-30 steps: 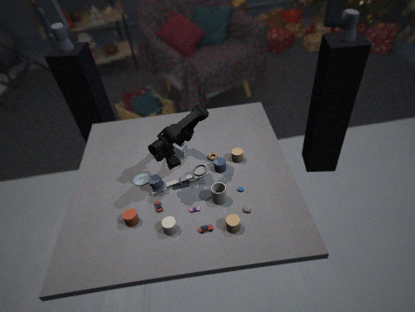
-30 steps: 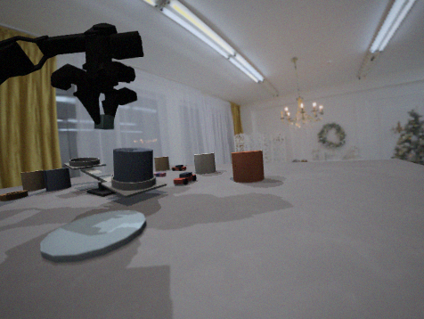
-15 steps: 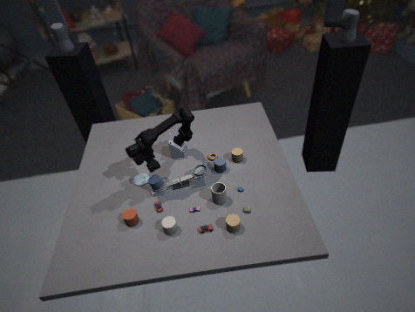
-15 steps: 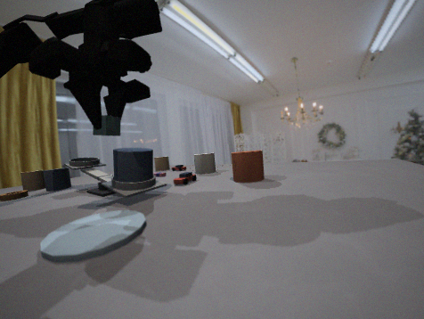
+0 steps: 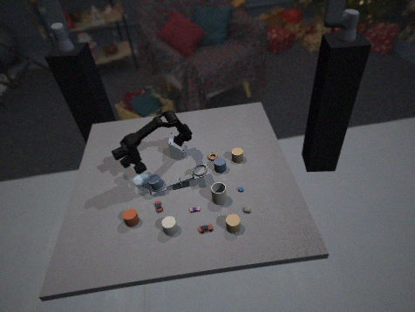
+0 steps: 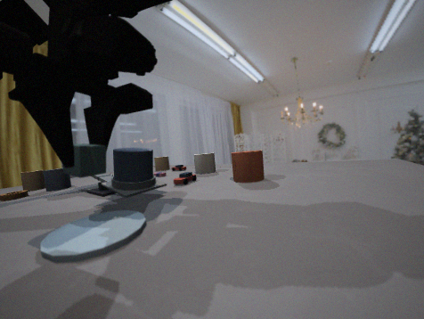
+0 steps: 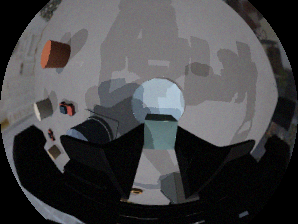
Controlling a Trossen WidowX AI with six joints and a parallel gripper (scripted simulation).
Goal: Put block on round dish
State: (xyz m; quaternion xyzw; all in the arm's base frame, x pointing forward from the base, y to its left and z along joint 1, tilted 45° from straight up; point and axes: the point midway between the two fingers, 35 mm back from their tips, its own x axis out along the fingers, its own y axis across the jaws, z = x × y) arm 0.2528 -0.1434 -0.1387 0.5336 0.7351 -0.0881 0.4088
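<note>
Now: the pale blue round dish 70 mm below my gripper tip and 10 mm to the right of it. Also, from my gripper tip: block: 10 mm above; then small balance: 240 mm to the left, 50 mm ahead, 30 mm below; then blue cup: 90 mm to the left, 90 mm ahead, 10 mm below.
</note>
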